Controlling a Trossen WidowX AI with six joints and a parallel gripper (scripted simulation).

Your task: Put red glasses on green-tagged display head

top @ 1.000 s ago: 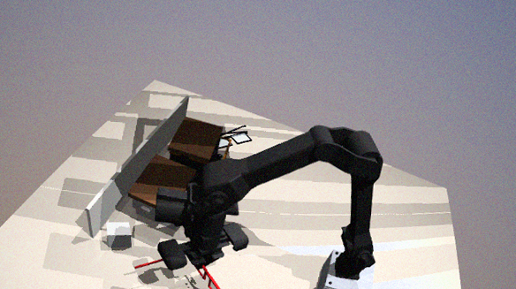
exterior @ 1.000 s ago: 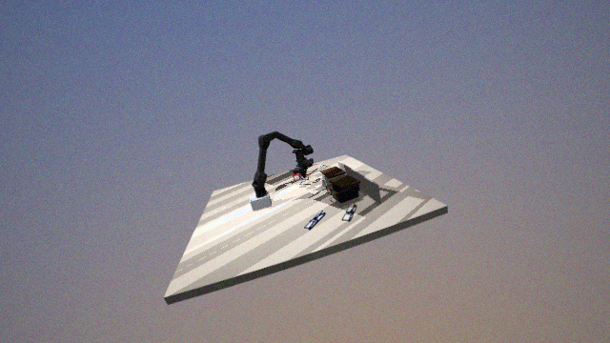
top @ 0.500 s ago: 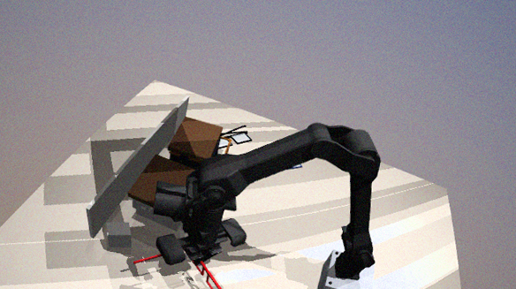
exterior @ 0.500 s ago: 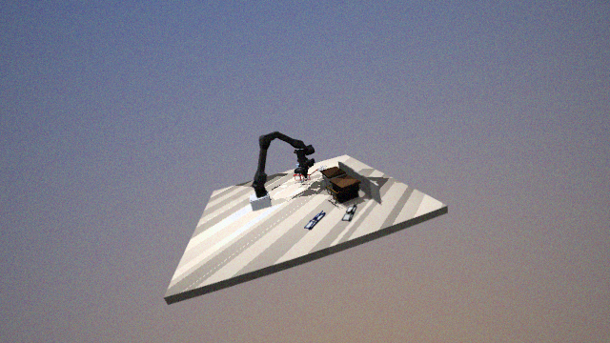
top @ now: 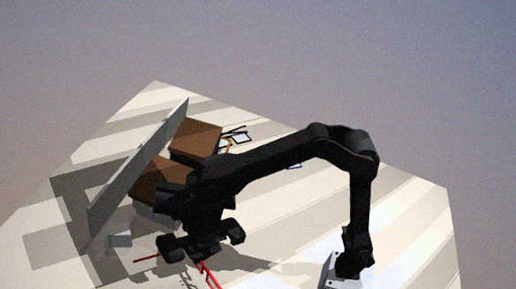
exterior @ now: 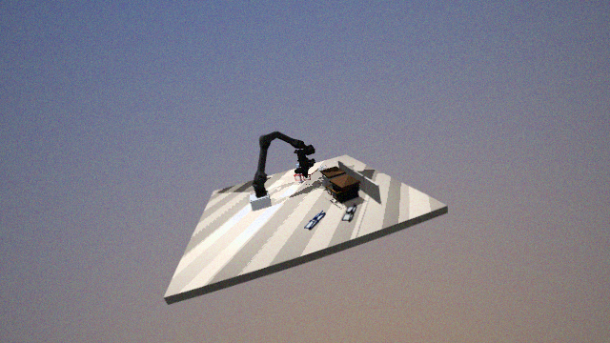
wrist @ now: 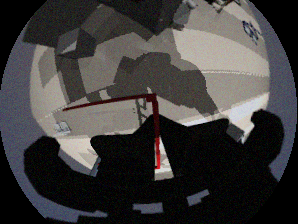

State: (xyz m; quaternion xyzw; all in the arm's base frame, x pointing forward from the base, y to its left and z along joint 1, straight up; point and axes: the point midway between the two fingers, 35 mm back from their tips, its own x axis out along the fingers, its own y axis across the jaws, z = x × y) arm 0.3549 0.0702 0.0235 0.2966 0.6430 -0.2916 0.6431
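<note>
Now: gripper tip 30 mm short of the red glasses, 70 mm to the right of it and 10 mm below it. Also, from my gripper tip: grey block (200 mm ahead, 30 mm to the right, 30 mm below); grey upright panel (230 mm ahead, 300 mm to the right, 10 mm below).
</note>
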